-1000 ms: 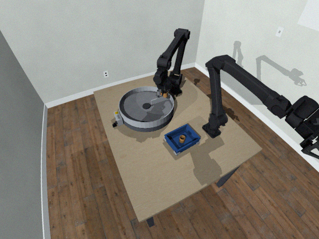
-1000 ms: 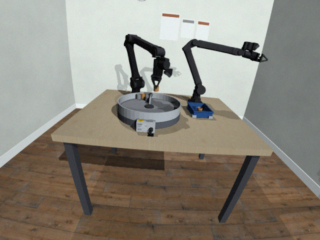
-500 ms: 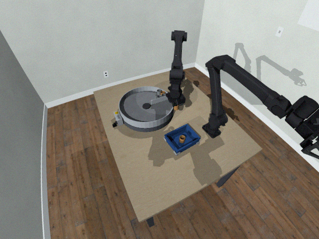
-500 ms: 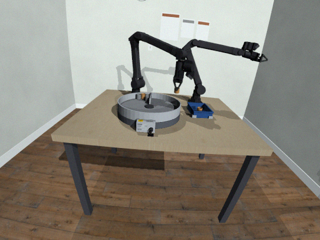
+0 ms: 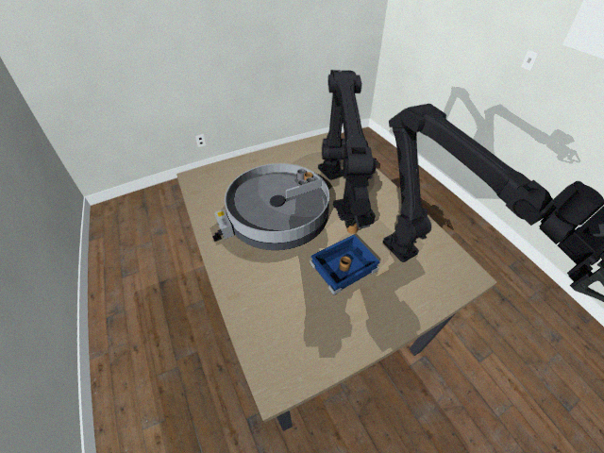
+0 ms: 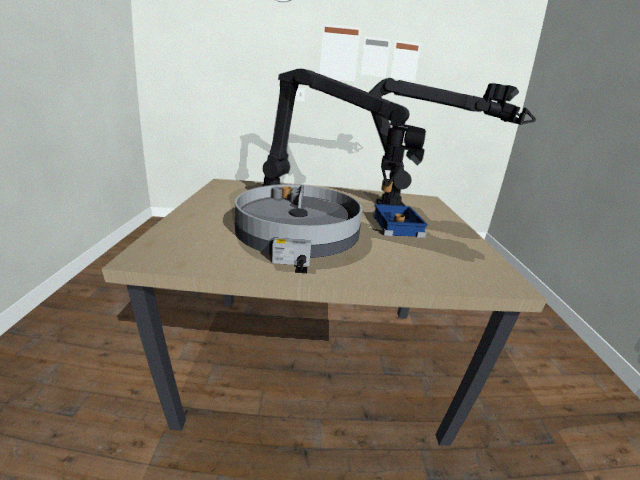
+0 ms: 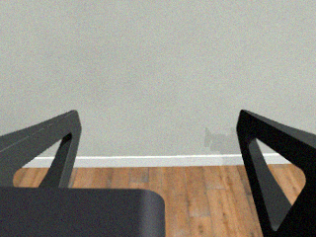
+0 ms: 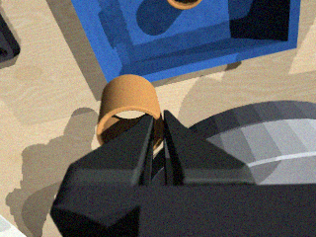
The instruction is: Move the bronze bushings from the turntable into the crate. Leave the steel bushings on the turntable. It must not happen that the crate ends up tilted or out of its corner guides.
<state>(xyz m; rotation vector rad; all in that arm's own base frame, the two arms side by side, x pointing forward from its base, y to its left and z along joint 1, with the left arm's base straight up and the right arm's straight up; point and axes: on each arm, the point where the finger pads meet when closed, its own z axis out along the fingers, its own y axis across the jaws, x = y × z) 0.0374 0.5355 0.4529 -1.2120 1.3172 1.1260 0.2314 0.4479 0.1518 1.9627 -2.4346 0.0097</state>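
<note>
Now: the blue crate 3 cm ahead of my right hand, 6 cm to the left of it and 13 cm below it.
</note>
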